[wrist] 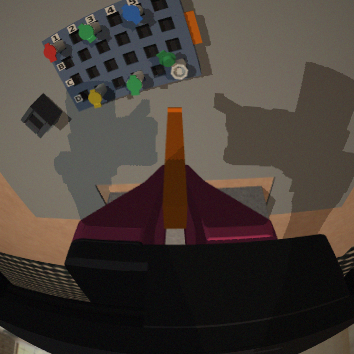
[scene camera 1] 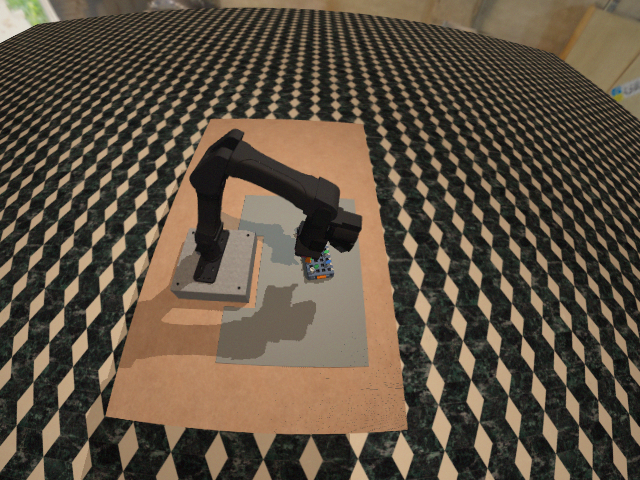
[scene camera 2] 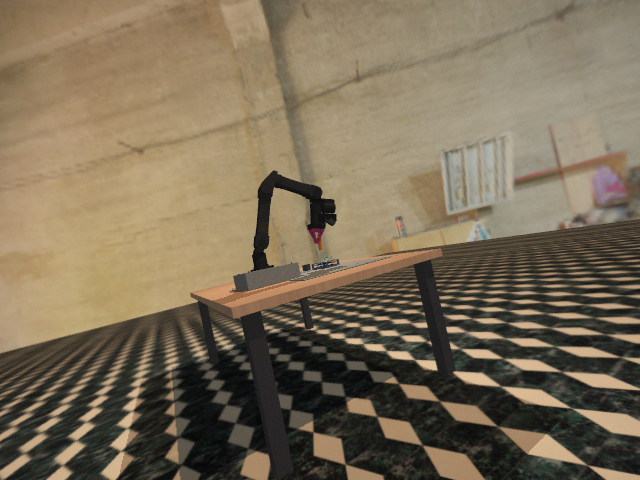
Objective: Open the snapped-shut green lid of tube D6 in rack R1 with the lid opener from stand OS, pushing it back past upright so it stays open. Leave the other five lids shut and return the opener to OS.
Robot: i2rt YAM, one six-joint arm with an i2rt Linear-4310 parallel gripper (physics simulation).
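Frame: origin at the arm's base, x right, y ahead, z up, level; metres.
Where they show: gripper, fingertip midpoint: (wrist: 174, 173) (scene camera 1: 303, 255) (scene camera 2: 316, 243); arm's base at its link origin: (scene camera 1: 212, 255) (scene camera 2: 261, 269).
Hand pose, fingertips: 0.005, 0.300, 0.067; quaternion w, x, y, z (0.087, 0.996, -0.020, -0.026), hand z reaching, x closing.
Observation:
Things, the pixels of their top centre, and the offset from my fingertips, as dx, dy, dz. "spot": a spot on its surface instead. Level surfaces: height alone.
- blue rack R1 at its top centre: (wrist: 110, 59) (scene camera 1: 318, 254) (scene camera 2: 324, 256) -0.049, +0.047, -0.073
- grey mat at its surface level: dz -0.130
- Tube D6 at a spot on its surface: (wrist: 179, 71) spot: +0.001, +0.027, -0.089
- orange lid opener at its top centre: (wrist: 169, 222) (scene camera 2: 318, 234) +0.001, +0.017, +0.043
- orange tab at a spot on its surface: (wrist: 193, 27) spot: +0.013, +0.062, -0.107
- wooden table at its surface level: dz -0.135
The blue rack R1 (wrist: 191, 57) (scene camera 1: 319, 268) (scene camera 2: 320, 264) lies on the grey mat (wrist: 253, 46) (scene camera 1: 309, 333). Tube D6 (wrist: 179, 71) shows an open white mouth; its green lid (wrist: 166, 58) is tipped back beside it. The other lids sit on their tubes: red (wrist: 50, 53), green (wrist: 86, 32), blue (wrist: 131, 13), green (wrist: 134, 85) and yellow (wrist: 95, 98). My gripper (wrist: 174, 173) (scene camera 2: 316, 234) is shut on the orange lid opener (wrist: 174, 140) (scene camera 2: 320, 245) and holds it above the mat. The opener's tip is a little clear of the rack's near edge. The dark stand OS (wrist: 41, 114) is empty, left of the rack.
An orange tab (wrist: 193, 27) sticks out from the rack's end. The arm's grey base block (scene camera 1: 232, 271) (scene camera 2: 266, 277) stands left of the mat on the wooden table (scene camera 1: 175, 381) (scene camera 2: 294, 290). The arm's shadow falls across the mat.

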